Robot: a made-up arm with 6 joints. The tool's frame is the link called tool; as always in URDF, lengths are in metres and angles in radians. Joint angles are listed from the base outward.
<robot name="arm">
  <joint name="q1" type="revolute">
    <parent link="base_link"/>
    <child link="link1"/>
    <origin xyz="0.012 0.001 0.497" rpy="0 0 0"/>
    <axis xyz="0 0 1"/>
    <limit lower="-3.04" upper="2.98"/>
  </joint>
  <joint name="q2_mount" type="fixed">
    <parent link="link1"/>
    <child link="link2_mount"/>
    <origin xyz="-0.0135 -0.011 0.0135" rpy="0 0 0"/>
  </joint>
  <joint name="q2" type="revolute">
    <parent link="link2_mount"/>
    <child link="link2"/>
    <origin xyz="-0.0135 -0.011 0.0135" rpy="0 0 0"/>
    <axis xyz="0 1 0"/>
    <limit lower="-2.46" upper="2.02"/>
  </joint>
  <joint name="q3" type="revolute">
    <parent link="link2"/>
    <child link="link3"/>
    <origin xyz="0 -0.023 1.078" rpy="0 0 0"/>
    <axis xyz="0 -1 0"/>
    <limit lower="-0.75" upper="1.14"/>
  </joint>
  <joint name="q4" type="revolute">
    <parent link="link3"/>
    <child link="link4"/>
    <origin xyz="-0.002 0.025 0.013" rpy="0 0 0"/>
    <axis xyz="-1 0 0"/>
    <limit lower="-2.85" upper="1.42"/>
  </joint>
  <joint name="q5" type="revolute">
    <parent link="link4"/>
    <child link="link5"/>
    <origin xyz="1.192 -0.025 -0.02" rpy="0 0 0"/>
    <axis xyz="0 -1 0"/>
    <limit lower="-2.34" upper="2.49"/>
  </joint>
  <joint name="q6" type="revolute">
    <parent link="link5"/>
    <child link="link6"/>
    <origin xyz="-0.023 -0.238 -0.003" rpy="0 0 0"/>
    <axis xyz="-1 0 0"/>
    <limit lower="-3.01" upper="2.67"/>
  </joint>
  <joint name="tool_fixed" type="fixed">
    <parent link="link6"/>
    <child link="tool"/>
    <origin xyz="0.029 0 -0.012" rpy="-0.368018 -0.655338 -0.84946"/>
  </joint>
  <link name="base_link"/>
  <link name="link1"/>
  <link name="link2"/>
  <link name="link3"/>
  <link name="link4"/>
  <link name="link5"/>
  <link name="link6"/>
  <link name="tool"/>
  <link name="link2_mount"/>
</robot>
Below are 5 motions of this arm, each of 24 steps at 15 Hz.
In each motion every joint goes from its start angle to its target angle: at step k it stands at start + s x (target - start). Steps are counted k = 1, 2, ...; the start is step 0. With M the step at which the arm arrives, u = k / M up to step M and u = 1 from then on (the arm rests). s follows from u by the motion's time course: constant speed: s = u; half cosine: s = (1 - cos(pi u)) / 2; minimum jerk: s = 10 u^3 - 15 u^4 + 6 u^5.
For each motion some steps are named. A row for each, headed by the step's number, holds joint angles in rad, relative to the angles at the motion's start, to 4 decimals.
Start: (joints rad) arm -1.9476 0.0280 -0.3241 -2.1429 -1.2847 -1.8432
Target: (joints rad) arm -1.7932 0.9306 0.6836 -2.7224 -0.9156 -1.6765
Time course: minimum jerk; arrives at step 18
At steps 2, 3, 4, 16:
2: 0.0018 0.0104 0.0116 -0.0067 0.0043 0.0019
3: 0.0055 0.0320 0.0358 -0.0206 0.0131 0.0059
4: 0.0118 0.0690 0.0770 -0.0443 0.0282 0.0127
16: 0.1526 0.8922 0.9961 -0.5728 0.3648 0.1648

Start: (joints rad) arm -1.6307 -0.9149 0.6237 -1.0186 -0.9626 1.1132
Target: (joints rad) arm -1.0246 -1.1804 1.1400 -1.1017 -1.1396 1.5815
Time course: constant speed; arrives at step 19
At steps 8, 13, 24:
8: 0.2552 -0.1118 0.2174 -0.0350 -0.0745 0.1972
13: 0.4147 -0.1817 0.3533 -0.0569 -0.1211 0.3204
24: 0.6061 -0.2655 0.5163 -0.0831 -0.1770 0.4683

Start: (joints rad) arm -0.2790 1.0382 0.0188 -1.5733 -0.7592 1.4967
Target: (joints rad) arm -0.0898 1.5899 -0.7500 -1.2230 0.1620 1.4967
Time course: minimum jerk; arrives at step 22
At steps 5, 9, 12, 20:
5: 0.0153 0.0447 -0.0623 0.0284 0.0746 0.0000
9: 0.0631 0.1839 -0.2562 0.1167 0.3070 0.0000
12: 0.1106 0.3226 -0.4496 0.2048 0.5387 0.0000
20: 0.1880 0.5481 -0.7638 0.3480 0.9152 0.0000

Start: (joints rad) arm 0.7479 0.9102 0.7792 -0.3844 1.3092 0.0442
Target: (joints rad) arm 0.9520 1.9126 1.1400 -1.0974 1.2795 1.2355
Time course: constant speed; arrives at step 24
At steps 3, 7, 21, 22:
3: 0.0255 0.1253 0.0451 -0.0891 -0.0037 0.1489
7: 0.0595 0.2924 0.1052 -0.2080 -0.0087 0.3475
21: 0.1786 0.8771 0.3157 -0.6239 -0.0260 1.0424
22: 0.1871 0.9189 0.3307 -0.6536 -0.0272 1.0920

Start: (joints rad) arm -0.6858 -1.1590 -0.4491 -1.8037 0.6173 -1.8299
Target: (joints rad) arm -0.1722 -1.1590 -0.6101 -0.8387 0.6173 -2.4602
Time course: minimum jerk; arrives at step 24
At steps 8, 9, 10, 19, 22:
8: 0.1078 0.0000 -0.0338 0.2025 0.0000 -0.1323
9: 0.1413 0.0000 -0.0443 0.2656 0.0000 -0.1735
10: 0.1780 0.0000 -0.0558 0.3345 0.0000 -0.2185
19: 0.4805 0.0000 -0.1506 0.9027 0.0000 -0.5896
22: 0.5110 0.0000 -0.1602 0.9601 0.0000 -0.6271

